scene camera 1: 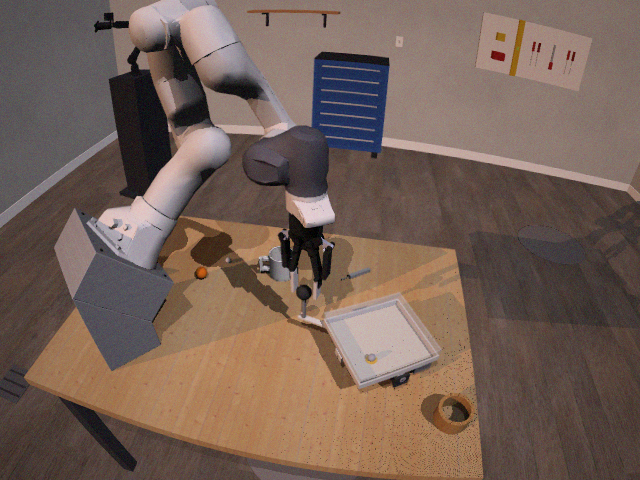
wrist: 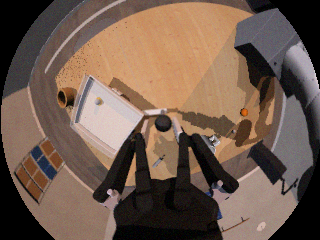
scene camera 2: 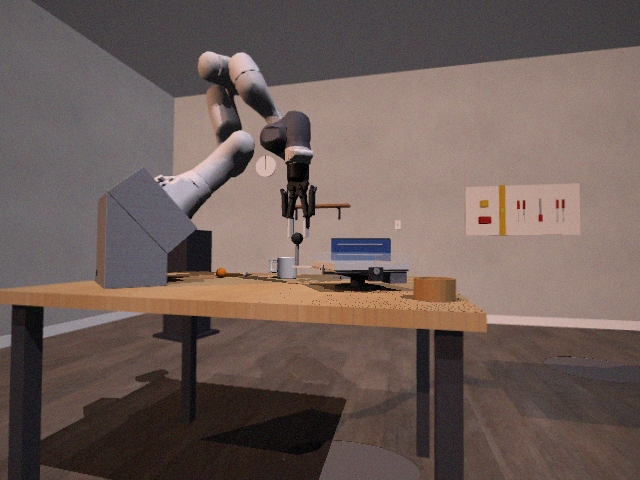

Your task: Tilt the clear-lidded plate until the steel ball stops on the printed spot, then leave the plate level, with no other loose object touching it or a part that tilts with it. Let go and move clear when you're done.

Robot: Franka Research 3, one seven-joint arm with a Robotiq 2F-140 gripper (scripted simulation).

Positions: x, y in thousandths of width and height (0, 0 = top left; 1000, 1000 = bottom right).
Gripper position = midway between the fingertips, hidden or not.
Labels:
The gripper shows in scene camera 1 (477, 609), in the wrist view (502, 515) and in scene camera 2 (466, 495).

